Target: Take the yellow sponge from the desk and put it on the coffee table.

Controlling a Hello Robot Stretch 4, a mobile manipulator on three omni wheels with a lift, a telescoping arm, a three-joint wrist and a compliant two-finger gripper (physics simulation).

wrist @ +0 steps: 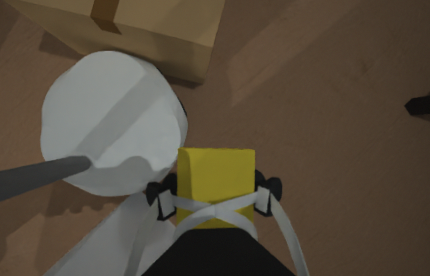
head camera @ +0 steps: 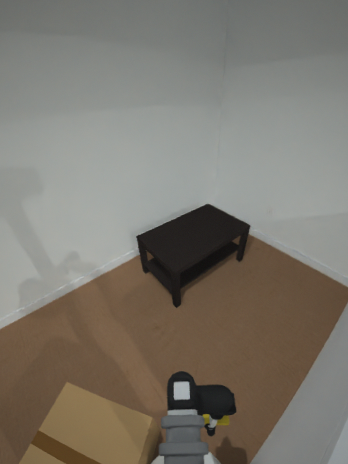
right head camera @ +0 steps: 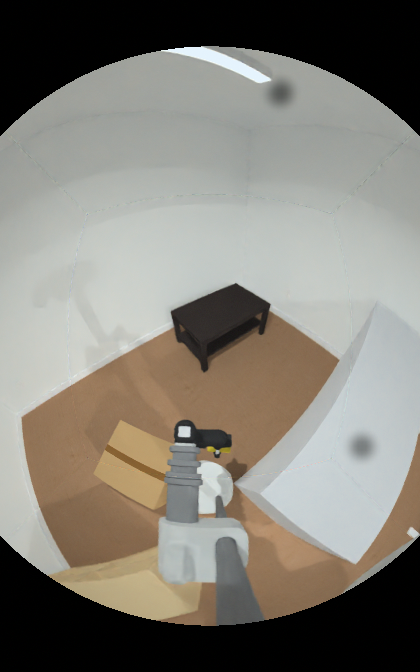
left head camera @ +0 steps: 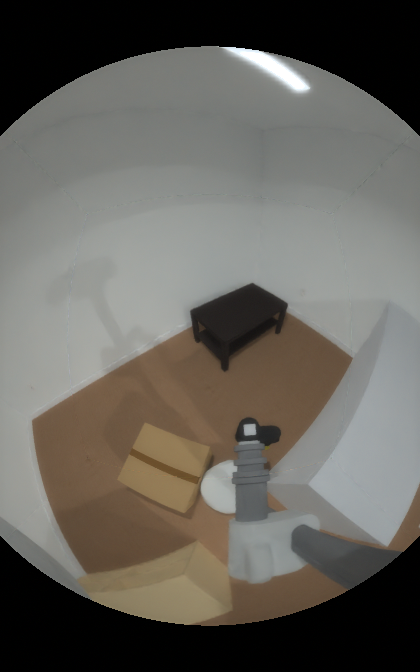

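Observation:
The yellow sponge is between the two fingertips of my gripper, which is shut on it. In the wrist view the sponge is upright in the picture and held at both sides, with floor below it. Part of it is hidden by the gripper's straps and black body. The dark coffee table stands near the room's corner, beyond the gripper and apart from it. A large pale grey block, which may be the desk, stands at the right.
A cardboard box with a brown stripe lies on the floor left of the arm, close to my round white base. Another tan box is at the bottom edge. Walls meet behind the coffee table.

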